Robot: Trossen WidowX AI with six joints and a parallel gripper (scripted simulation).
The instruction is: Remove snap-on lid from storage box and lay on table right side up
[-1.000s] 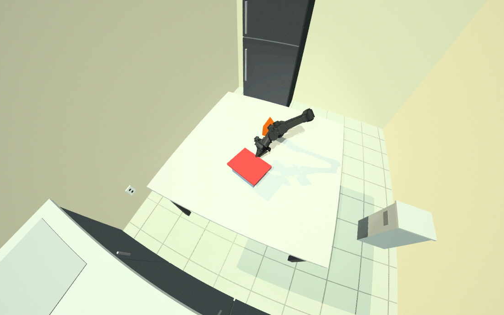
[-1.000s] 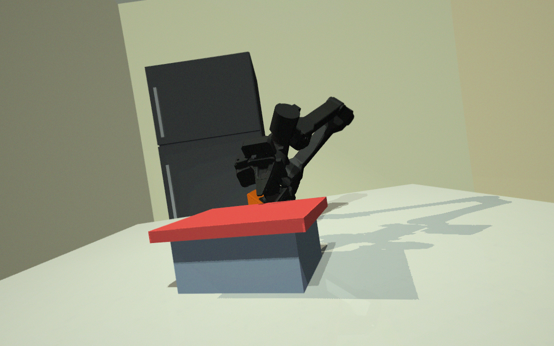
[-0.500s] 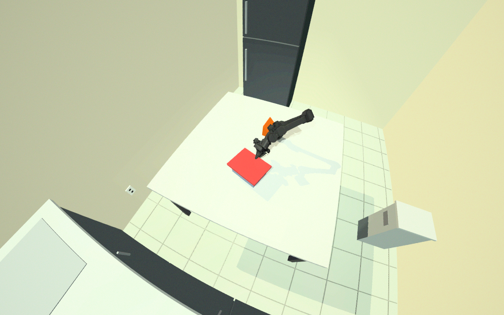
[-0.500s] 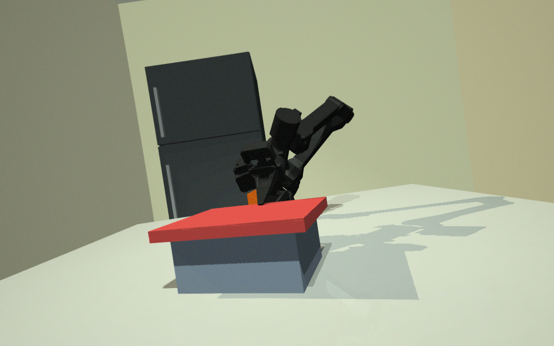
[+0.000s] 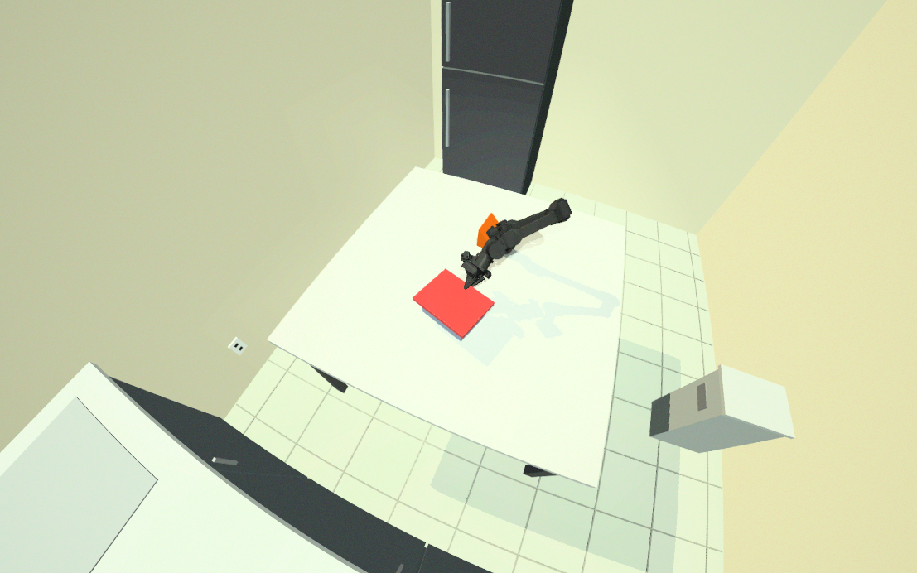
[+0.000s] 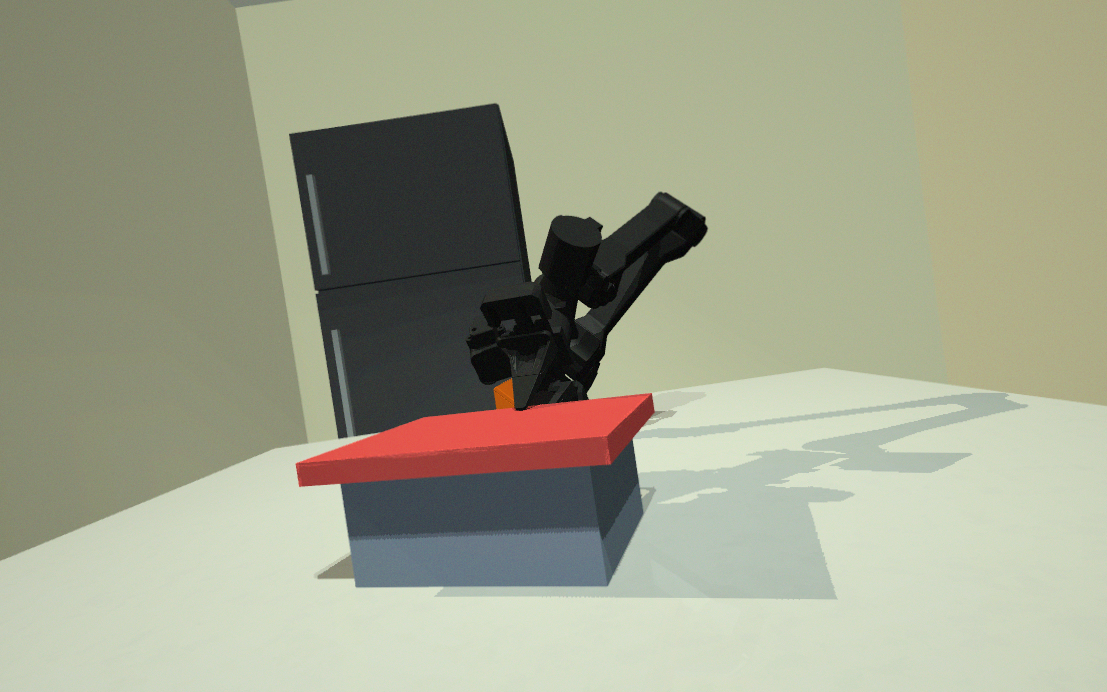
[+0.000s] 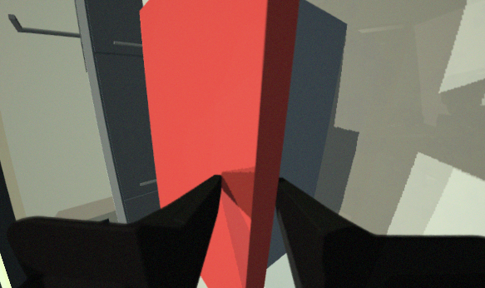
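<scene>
My gripper tip is now 7 cm short of the red lid, 1 cm to the left of it and 1 cm below it. Round my gripper tip: grey-blue storage box: 7 cm ahead, 4 cm below, 1 cm to the right.
</scene>
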